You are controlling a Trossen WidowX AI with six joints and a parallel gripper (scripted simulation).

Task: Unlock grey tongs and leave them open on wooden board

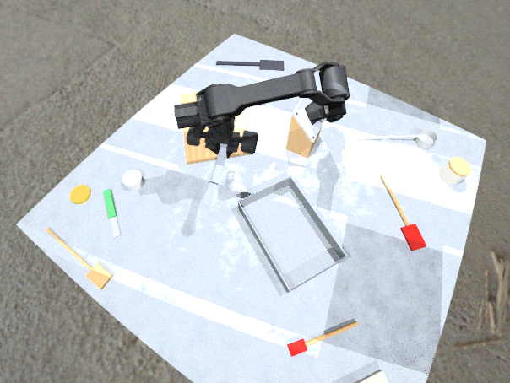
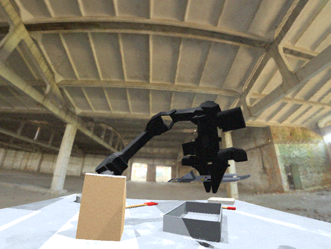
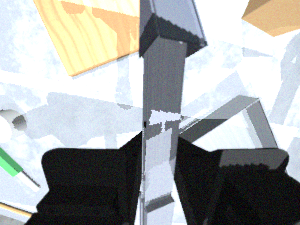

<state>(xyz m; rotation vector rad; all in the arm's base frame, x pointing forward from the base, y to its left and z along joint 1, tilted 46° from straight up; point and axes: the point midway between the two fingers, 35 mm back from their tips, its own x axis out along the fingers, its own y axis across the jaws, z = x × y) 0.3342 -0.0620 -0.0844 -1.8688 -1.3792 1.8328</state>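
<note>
Now: gripper tip 23 cm to the left of the wooden board, 18 cm past it and 15 cm above it. The rest, counted from my gripper tip: roasting tin: 27 cm to the left, 13 cm below, 3 cm ahead; yellow disc: 37 cm to the right, 36 cm ahead, 14 cm below; white puck: 26 cm to the right, 20 cm ahead, 14 cm below.
</note>
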